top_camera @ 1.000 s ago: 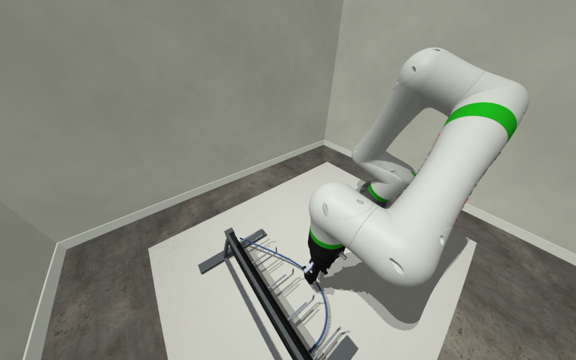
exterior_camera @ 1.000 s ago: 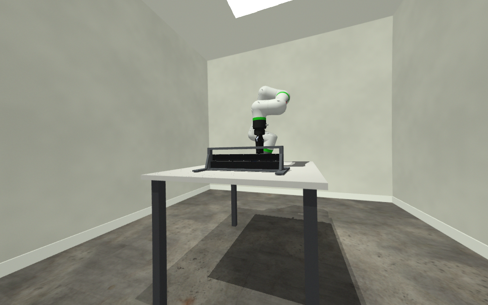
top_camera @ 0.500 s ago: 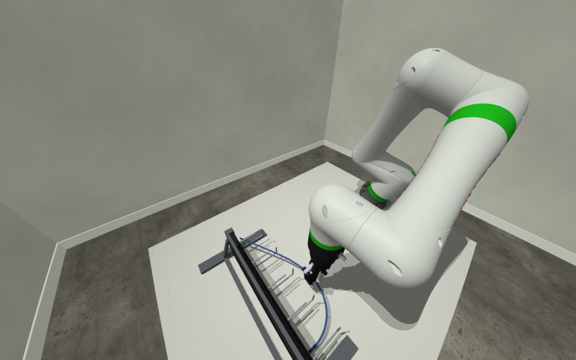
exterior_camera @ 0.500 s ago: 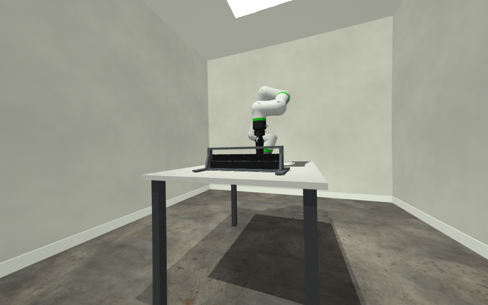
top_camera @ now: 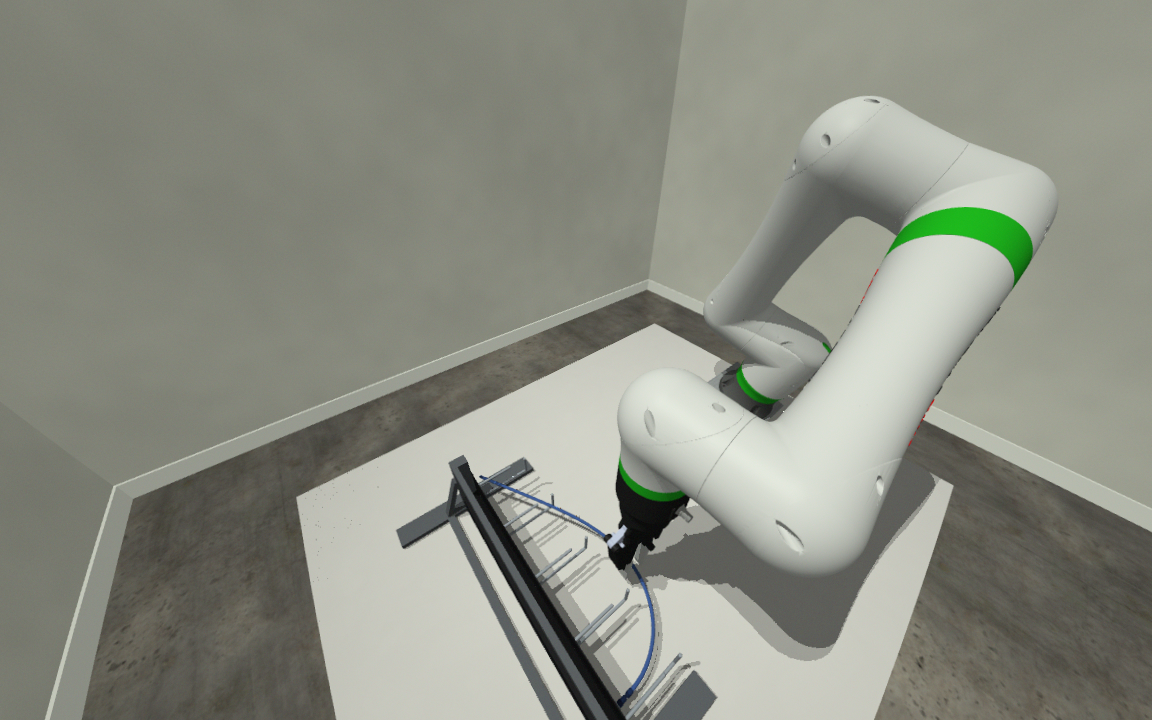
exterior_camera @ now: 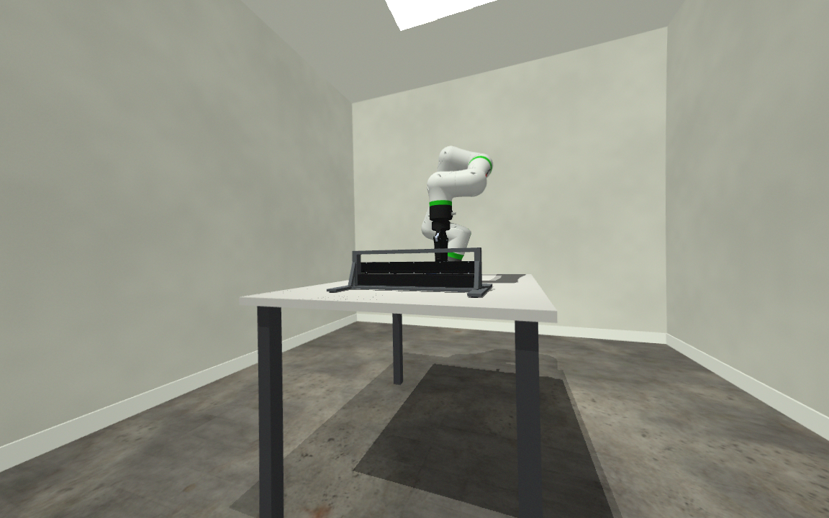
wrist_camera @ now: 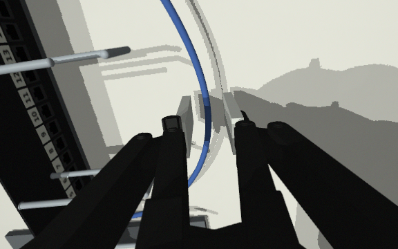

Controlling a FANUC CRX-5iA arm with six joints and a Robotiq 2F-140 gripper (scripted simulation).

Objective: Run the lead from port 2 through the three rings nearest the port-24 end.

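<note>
My gripper is now 17 cm short of the rack, 5 cm to the left of it and 1 cm below it.
</note>
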